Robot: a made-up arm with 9 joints. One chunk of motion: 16 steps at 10 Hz.
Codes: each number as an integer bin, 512 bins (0 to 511) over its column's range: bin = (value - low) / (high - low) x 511, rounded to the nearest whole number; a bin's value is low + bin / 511 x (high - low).
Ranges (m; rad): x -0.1..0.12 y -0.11..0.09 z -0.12..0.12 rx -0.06..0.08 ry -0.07..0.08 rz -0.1..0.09
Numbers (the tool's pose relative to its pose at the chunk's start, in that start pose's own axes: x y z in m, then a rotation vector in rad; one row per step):
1: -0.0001 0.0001 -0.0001 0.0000 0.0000 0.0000
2: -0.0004 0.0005 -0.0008 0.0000 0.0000 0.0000
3: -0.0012 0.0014 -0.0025 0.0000 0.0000 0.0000
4: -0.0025 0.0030 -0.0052 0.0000 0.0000 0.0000
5: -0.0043 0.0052 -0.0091 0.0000 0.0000 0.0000
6: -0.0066 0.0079 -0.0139 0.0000 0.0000 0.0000
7: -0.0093 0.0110 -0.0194 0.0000 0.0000 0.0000
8: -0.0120 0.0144 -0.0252 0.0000 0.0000 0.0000
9: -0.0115 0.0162 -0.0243 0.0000 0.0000 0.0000
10: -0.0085 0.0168 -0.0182 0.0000 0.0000 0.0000
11: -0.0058 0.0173 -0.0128 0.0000 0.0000 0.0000
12: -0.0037 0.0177 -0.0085 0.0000 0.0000 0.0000
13: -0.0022 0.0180 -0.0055 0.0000 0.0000 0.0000
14: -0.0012 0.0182 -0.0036 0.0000 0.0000 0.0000
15: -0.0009 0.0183 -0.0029 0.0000 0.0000 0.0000
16: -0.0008 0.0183 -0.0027 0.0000 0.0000 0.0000
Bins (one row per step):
1: 232 281 255 219 238 269
2: 231 282 254 219 238 269
3: 229 285 250 219 238 269
4: 226 289 244 219 238 269
5: 222 294 236 219 238 269
6: 217 301 226 219 238 269
7: 211 309 214 219 238 269
8: 204 318 202 219 238 269
9: 206 322 204 219 238 269
10: 213 324 217 219 238 269
11: 219 325 228 219 238 269
12: 224 326 237 219 238 269
13: 227 327 244 219 238 269
14: 229 328 248 219 238 269
15: 230 328 249 219 238 269
16: 230 328 250 219 238 269

